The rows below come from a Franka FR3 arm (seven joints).
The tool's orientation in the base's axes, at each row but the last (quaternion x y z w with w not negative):
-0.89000, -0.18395, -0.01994, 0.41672
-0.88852, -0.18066, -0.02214, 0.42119
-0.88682, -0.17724, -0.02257, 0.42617
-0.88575, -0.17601, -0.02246, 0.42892
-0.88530, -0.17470, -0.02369, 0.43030
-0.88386, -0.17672, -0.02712, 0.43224
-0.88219, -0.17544, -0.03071, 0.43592
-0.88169, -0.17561, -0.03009, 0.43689
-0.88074, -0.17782, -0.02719, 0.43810
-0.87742, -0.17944, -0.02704, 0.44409
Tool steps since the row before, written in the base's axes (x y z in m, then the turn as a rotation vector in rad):
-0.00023, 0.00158, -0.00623, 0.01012, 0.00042, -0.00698
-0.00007, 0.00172, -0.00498, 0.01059, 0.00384, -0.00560
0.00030, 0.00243, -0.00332, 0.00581, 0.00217, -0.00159
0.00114, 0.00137, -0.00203, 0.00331, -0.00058, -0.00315
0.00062, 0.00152, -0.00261, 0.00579, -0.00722, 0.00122
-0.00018, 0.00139, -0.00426, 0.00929, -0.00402, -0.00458
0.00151, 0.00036, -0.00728, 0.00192, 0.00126, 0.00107
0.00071, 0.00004, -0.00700, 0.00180, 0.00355, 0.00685
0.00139, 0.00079, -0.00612, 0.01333, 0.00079, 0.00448
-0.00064, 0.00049, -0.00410, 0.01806, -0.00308, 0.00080
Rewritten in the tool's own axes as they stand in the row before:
-0.00090, 0.00357, 0.00527, 0.00824, 0.00836, 0.00367
-0.00050, 0.00267, 0.00452, 0.00998, 0.00552, 0.00532
0.00036, 0.00119, 0.00393, 0.00578, 0.00188, 0.00202
0.00108, 0.00112, 0.00221, 0.00233, 0.00380, 0.00117
0.00052, 0.00131, 0.00274, 0.00358, 0.00510, -0.00696
-0.00062, 0.00237, 0.00376, 0.00662, 0.00884, -0.00122
0.00001, 0.00583, 0.00463, 0.00238, -0.00087, 0.00013
-0.00077, 0.00554, 0.00428, 0.00411, -0.00658, -0.00163
0.00028, 0.00470, 0.00423, 0.01361, 0.00064, -0.00357
-0.00130, 0.00267, 0.00294, 0.01614, 0.00717, -0.00493

